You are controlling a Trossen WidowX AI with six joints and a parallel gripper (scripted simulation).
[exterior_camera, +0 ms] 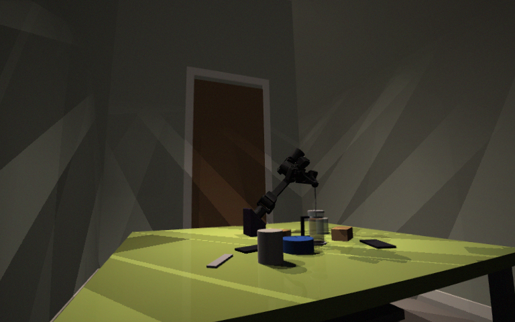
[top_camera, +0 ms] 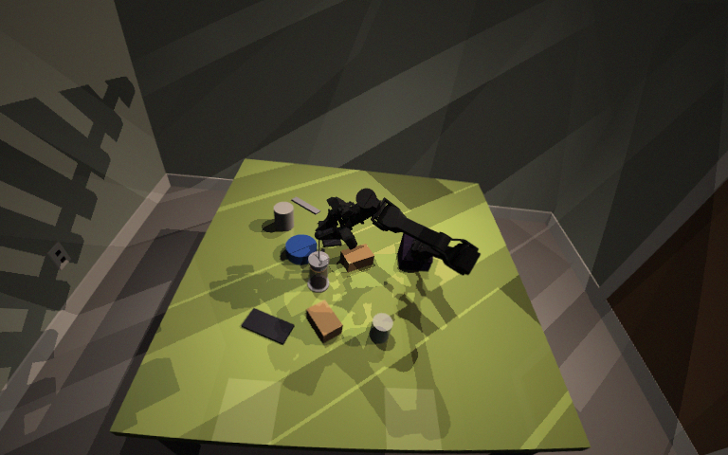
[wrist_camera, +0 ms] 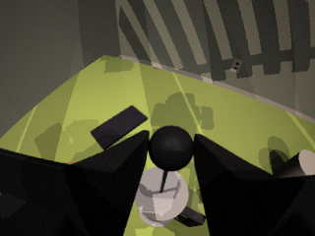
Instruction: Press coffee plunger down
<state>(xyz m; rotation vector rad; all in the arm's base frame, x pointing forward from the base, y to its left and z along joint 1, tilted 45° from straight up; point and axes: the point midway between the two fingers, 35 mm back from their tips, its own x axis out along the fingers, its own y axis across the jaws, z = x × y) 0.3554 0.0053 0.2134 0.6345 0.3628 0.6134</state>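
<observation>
Right now the coffee press is 10 mm behind my gripper tip, 20 mm to the right of it and 130 mm below it. The rest, counted from my gripper tip: blue disc: 80 mm ahead, 140 mm to the right, 230 mm below; then grey bar: 130 mm ahead, 430 mm to the right, 250 mm below.
</observation>
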